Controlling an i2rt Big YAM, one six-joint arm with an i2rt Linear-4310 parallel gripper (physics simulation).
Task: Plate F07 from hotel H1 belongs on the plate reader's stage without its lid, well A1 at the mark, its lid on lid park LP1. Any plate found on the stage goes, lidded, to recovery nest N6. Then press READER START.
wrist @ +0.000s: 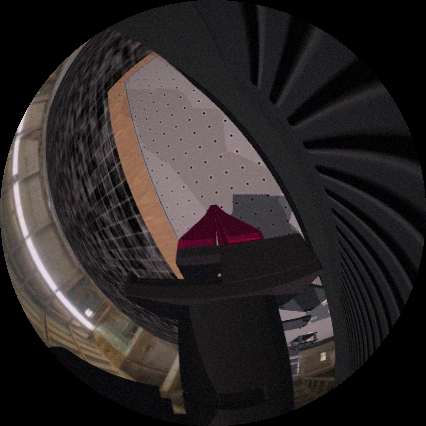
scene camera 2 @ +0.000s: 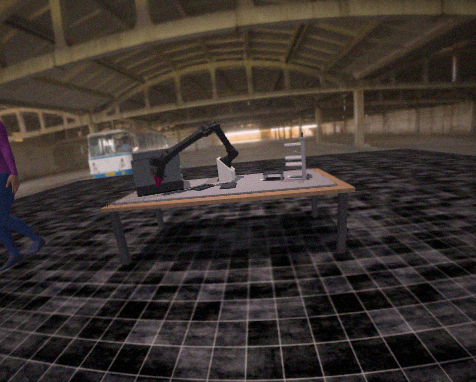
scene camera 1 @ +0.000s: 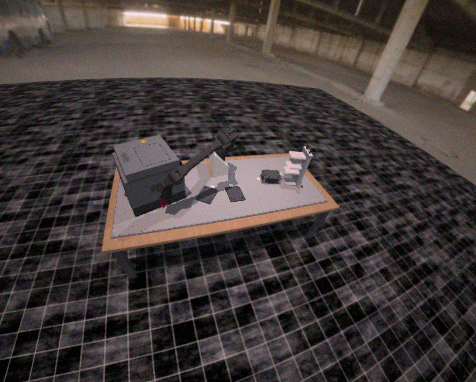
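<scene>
The plate reader (scene camera 1: pixel 147 165) (scene camera 2: pixel 145 167) is a big dark grey box at the table's left end; its dark ribbed side fills the right of the wrist view (wrist: pixel 300 115). My gripper (scene camera 1: pixel 163 203) (scene camera 2: pixel 158 182) (wrist: pixel 213 209) has magenta fingers. It is shut and empty, pointing down close to the reader's front side. The hotel (scene camera 1: pixel 305 167) (scene camera 2: pixel 303 160) is a grey upright at the right end with several pale plates on its levels. Labels, lids and the READER START button are too small to make out. Whether a plate is on the stage cannot be told.
Two dark flat pads (scene camera 1: pixel 206 195) (scene camera 1: pixel 235 193) lie mid-table. A dark nest-like holder (scene camera 1: pixel 270 176) (scene camera 2: pixel 273 176) stands left of the hotel. The arm's white base (scene camera 1: pixel 218 165) (scene camera 2: pixel 226 172) is at the back middle. The table's wooden edge (wrist: pixel 145 190) runs left of the fingers.
</scene>
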